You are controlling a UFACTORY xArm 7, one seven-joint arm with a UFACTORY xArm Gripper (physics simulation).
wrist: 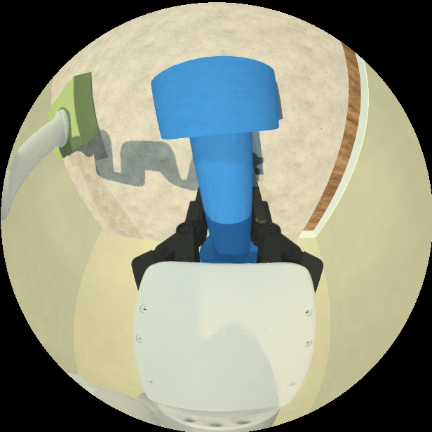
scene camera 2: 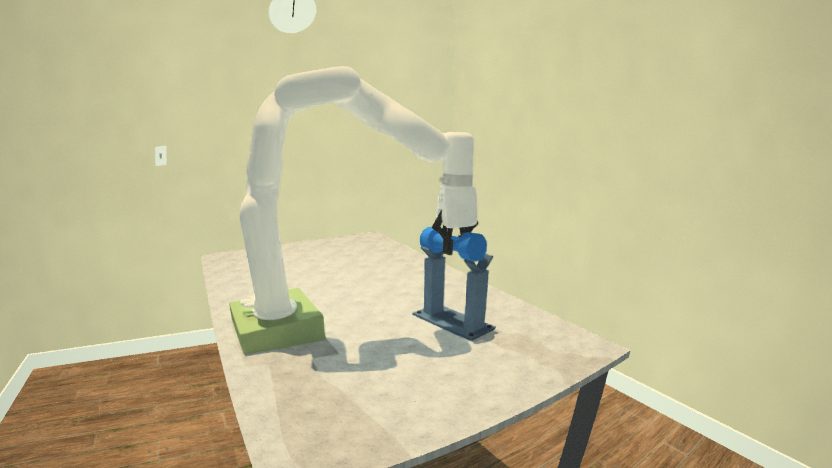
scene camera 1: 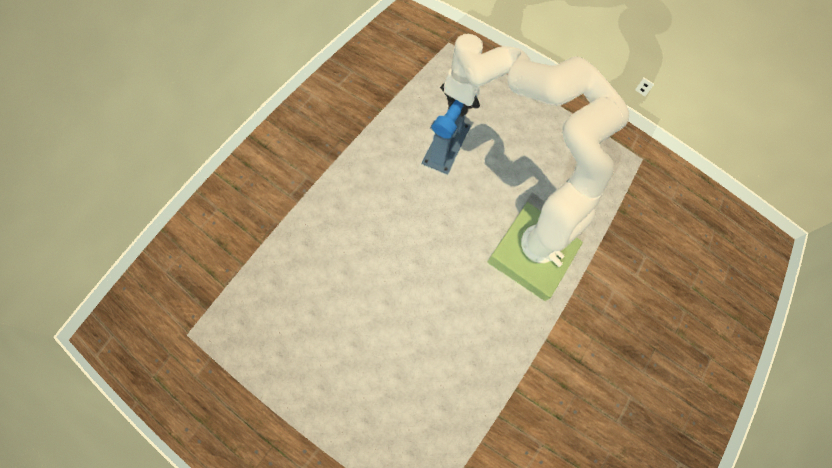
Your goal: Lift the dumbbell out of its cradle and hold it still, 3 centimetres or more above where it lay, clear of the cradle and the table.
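Places are measured from the arm's base along level axes (x ahead, y left, z up), in metres.
Pixels of known places: gripper, between the fingertips: (scene camera 2: 454, 252) (scene camera 1: 457, 110); arm's base, origin of its link: (scene camera 2: 274, 309) (scene camera 1: 539, 244).
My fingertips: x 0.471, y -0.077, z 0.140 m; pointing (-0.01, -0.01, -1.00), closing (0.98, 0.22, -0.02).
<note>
Ahead of a thing's pixels: the offset from my fingertips to its middle. Level surfaces: height alone.
The blue dumbbell @[0.013 m left, 0.003 m back, 0.022 m up] (scene camera 1: 445, 125) (scene camera 2: 472, 246) (wrist: 222, 175) is close to level, at the height of the forks of the dark blue cradle @[0.011 m left, 0.008 m ahead, 0.101 m down] (scene camera 1: 437, 156) (scene camera 2: 477, 299). In the scene camera 2 view its left head is at the left fork and its right head is at or just above the right fork. Whether either head touches cannot be told. My gripper (scene camera 1: 460, 107) (scene camera 2: 453, 244) (wrist: 228, 198) points down and is shut on the dumbbell's handle, between the two heads. The far head is partly hidden by the gripper body in the wrist view.
The cradle's two posts rise from a flat base plate on the stone-look table @[0.204 m down] (scene camera 1: 349, 279) (scene camera 2: 360, 273). The arm stands on a green block (scene camera 1: 517, 256) (scene camera 2: 285, 334) (wrist: 85, 110) at the other side of the table. The arm's shadow falls between block and cradle.
</note>
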